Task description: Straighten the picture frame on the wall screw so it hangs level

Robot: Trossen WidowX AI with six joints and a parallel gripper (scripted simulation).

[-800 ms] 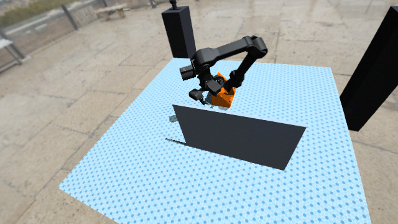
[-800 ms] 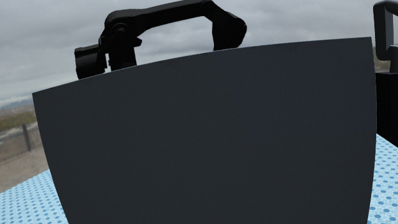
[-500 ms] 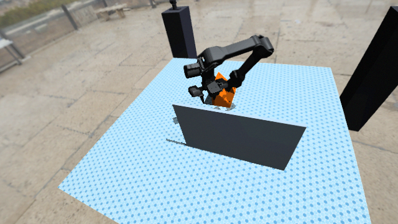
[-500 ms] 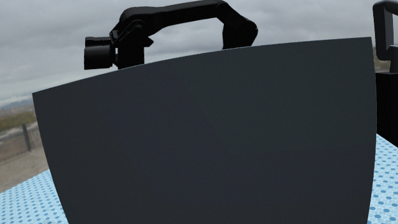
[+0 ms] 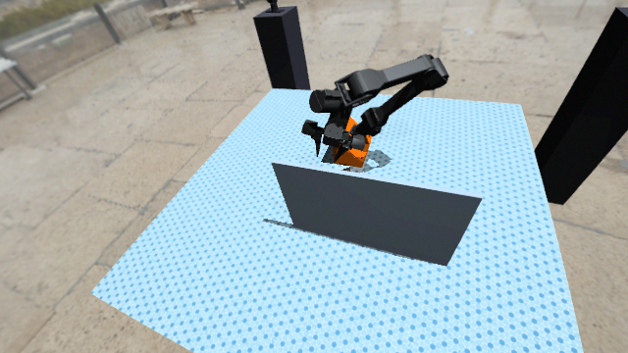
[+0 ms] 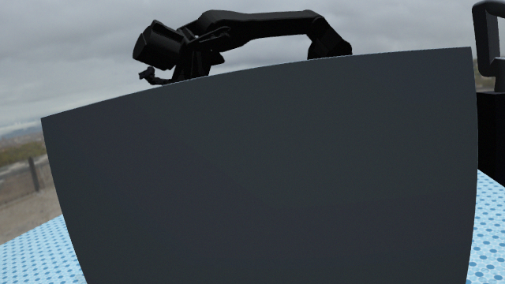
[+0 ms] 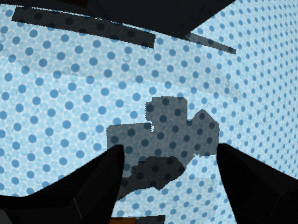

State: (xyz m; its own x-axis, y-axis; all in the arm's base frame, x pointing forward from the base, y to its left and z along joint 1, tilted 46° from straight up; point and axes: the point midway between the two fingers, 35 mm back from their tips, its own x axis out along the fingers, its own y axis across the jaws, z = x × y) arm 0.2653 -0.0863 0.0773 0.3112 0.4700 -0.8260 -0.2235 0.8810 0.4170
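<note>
The picture frame lies 130 mm ahead of my gripper tip, 150 mm to the left of it and 20 mm below it. Round my gripper tip: grey wall panel (140 mm ahead, 160 mm to the left, 30 mm below).
</note>
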